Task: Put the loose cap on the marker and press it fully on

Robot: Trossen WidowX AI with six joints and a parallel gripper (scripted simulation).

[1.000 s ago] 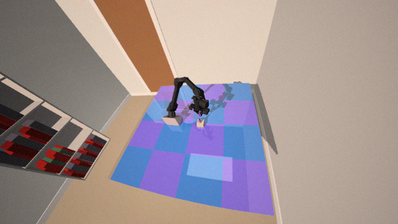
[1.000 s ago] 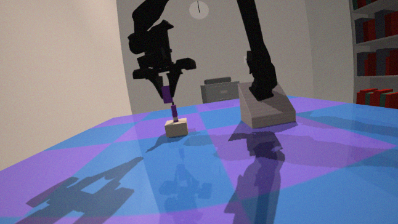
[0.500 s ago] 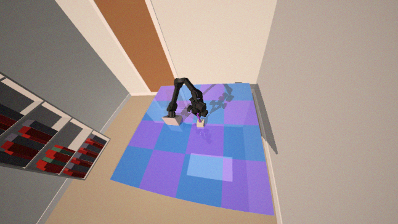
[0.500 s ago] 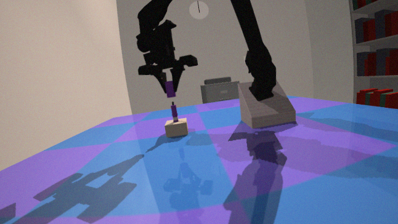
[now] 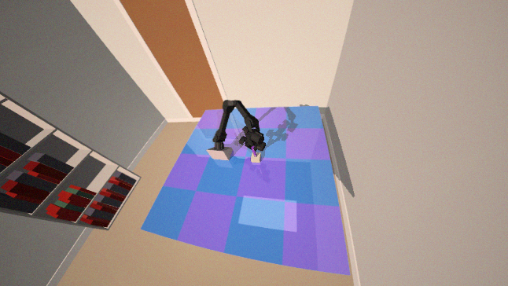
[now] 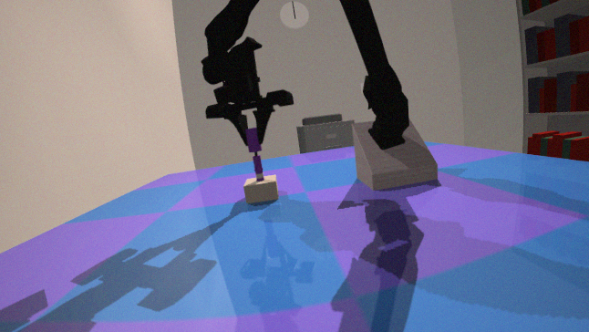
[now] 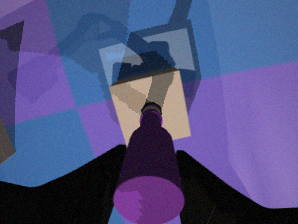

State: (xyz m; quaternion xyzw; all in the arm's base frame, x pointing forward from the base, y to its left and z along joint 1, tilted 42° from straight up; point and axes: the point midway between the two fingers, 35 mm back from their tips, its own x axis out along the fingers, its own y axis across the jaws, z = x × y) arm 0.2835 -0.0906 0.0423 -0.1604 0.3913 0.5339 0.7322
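The tan holder block is 100 mm below my gripper tip. The rest, counted from my gripper tip: purple cap (10 mm above).
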